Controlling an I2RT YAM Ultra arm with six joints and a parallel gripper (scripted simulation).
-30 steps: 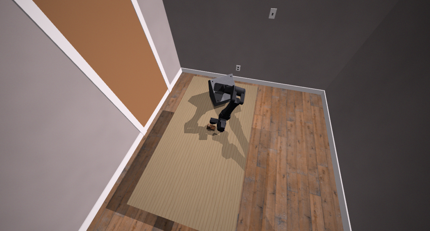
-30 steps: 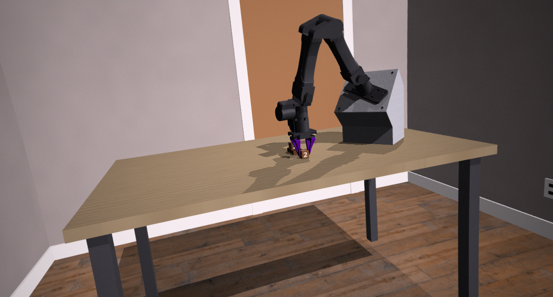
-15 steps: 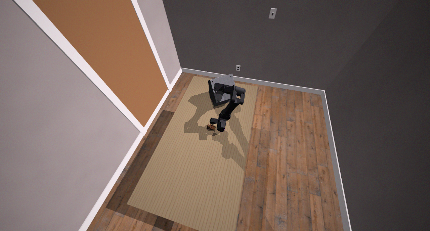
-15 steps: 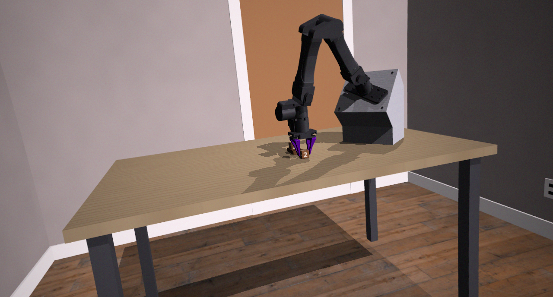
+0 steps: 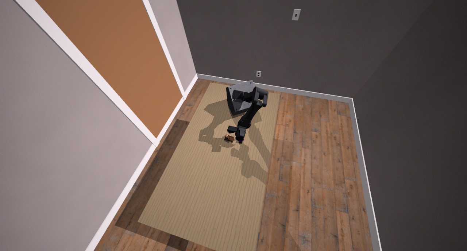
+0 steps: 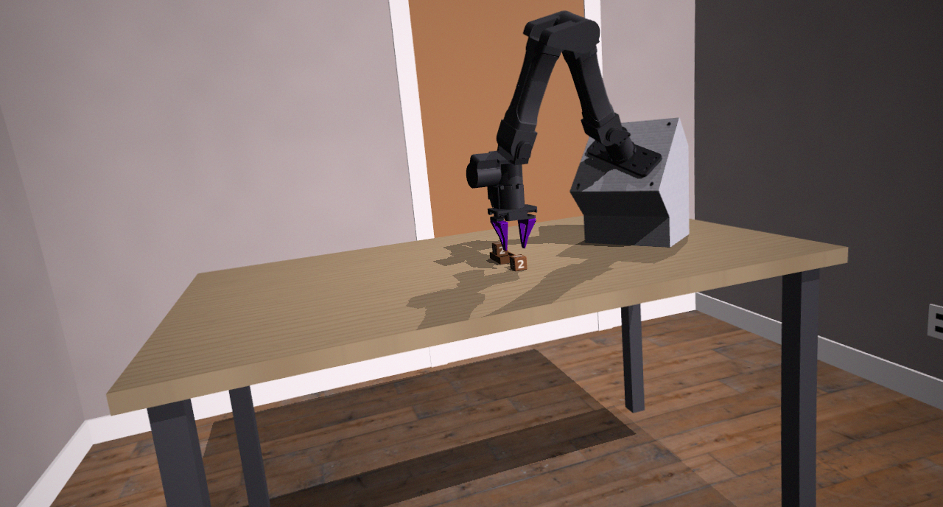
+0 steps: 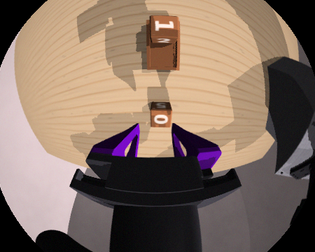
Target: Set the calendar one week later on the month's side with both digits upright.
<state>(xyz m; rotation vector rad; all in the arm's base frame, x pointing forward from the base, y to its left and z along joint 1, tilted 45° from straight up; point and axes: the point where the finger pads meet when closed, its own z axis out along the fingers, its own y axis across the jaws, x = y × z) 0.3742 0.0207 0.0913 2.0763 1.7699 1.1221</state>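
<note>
Right now the brown tray is 1 cm behind my hand, 11 cm to the right of it and 5 cm below it.
</note>
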